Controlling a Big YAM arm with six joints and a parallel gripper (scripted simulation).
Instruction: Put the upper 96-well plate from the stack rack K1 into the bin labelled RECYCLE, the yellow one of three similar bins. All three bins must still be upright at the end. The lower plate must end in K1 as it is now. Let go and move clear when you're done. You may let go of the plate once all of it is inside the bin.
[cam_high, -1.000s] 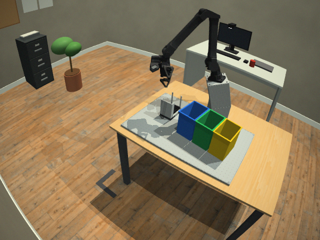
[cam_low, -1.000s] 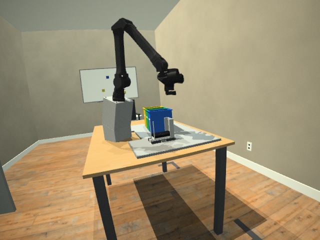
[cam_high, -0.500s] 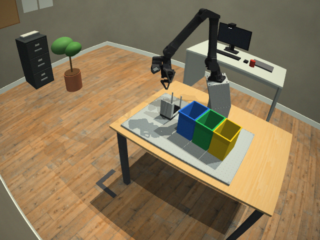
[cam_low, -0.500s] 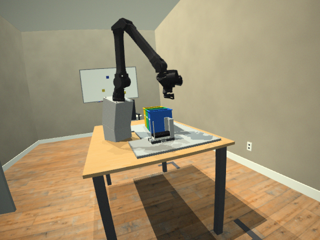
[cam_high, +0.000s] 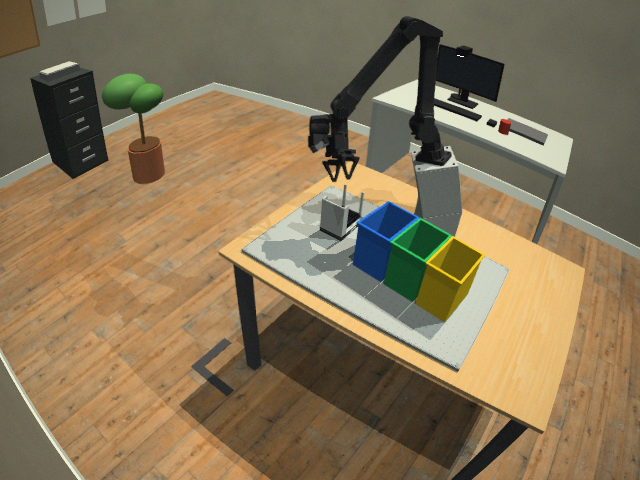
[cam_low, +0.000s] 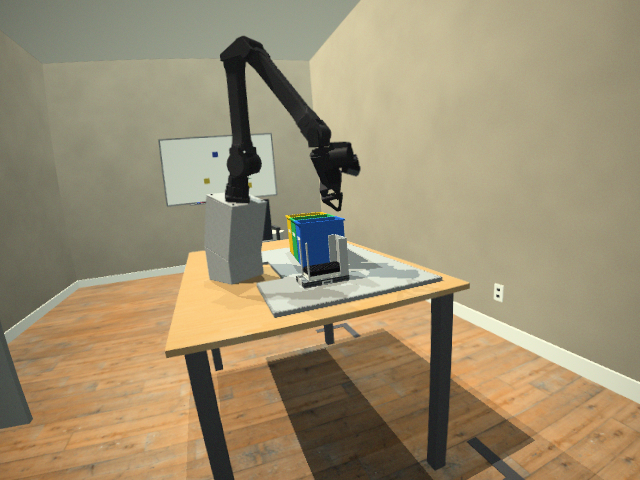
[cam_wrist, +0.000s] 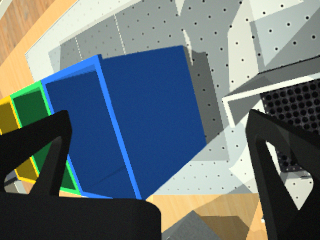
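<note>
My gripper is now 22 cm above the dark 96-well plate, 8 cm past it and 3 cm to the left of it. The rest, counted from my hand: blue bin: 19 cm to the left, 17 cm below, 2 cm behind; then green bin: 32 cm to the left, 17 cm below; then white plate: 23 cm below, 8 cm behind, 3 cm to the right.
</note>
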